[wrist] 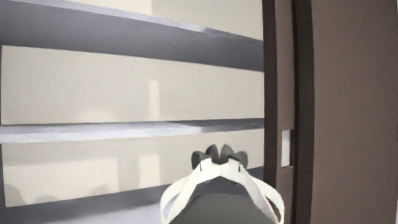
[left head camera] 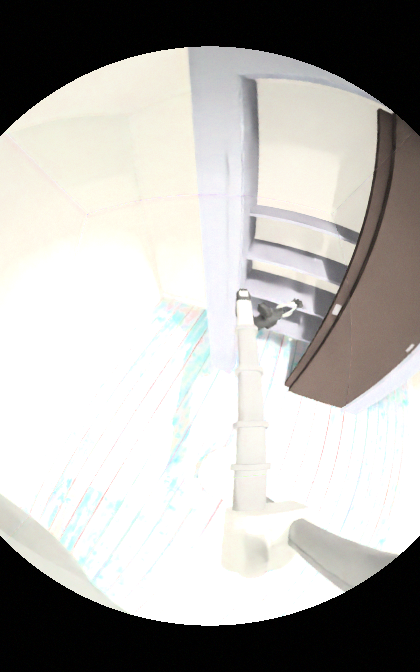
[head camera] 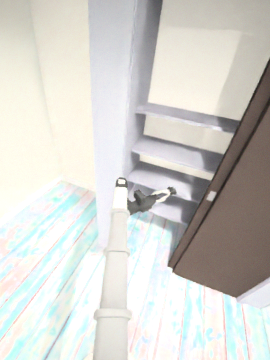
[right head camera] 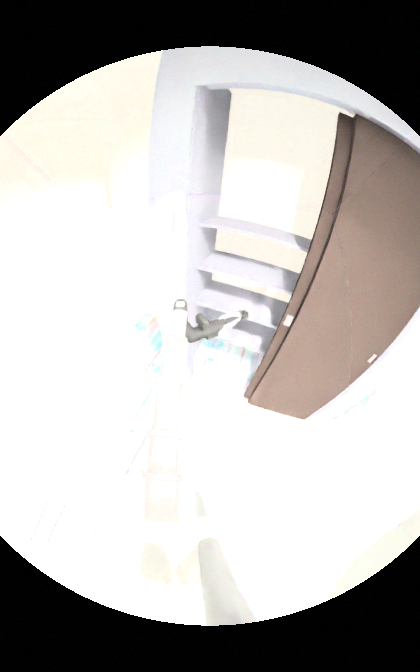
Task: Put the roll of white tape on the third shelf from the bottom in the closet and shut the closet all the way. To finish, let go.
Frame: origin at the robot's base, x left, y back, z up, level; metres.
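Seen in the pictures: gripper, between the fingertips: (wrist: pixel 219 156) (head camera: pixel 174 189).
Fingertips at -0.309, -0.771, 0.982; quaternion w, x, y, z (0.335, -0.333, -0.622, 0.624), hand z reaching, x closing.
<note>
A point is followed by its place in that frame, as x, y, z.
The closet (head camera: pixel 107 100) @[0.101, -0.944, 1.382] (left head camera: pixel 217 150) (right head camera: pixel 170 150) has its left part open, with several pale shelves in view. Its brown sliding doors (head camera: pixel 235 225) @[-0.707, -0.640, 0.836] (left head camera: pixel 380 300) (right head camera: pixel 310 370) (wrist: pixel 350 100) @[-0.693, -0.646, 1.060] stand stacked at the right. A small white handle (head camera: pixel 211 196) @[-0.552, -0.764, 0.950] (left head camera: pixel 337 310) (right head camera: pixel 288 320) (wrist: pixel 285 148) @[-0.554, -0.764, 0.956] sits near the door's left edge. My gripper (head camera: pixel 172 191) @[-0.309, -0.771, 0.983] (left head camera: pixel 298 303) (right head camera: pixel 244 314) (wrist: pixel 219 156) @[-0.309, -0.771, 0.983] is shut with its fingertips together and holds nothing. It points at the opening by the lower shelves, left of the handle. The roll of white tape does not show in these views.
The telescoping arm (head camera: pixel 117 250) @[-0.001, -0.329, 1.099] (left head camera: pixel 250 400) (right head camera: pixel 167 400) reaches toward the closet's left post. A cream wall (head camera: pixel 47 100) @[0.937, -2.070, 1.128] (left head camera: pixel 165 150) stands left of the closet. The plank floor (head camera: pixel 55 260) @[0.584, -0.797, -0.028] shows below and beside the arm.
</note>
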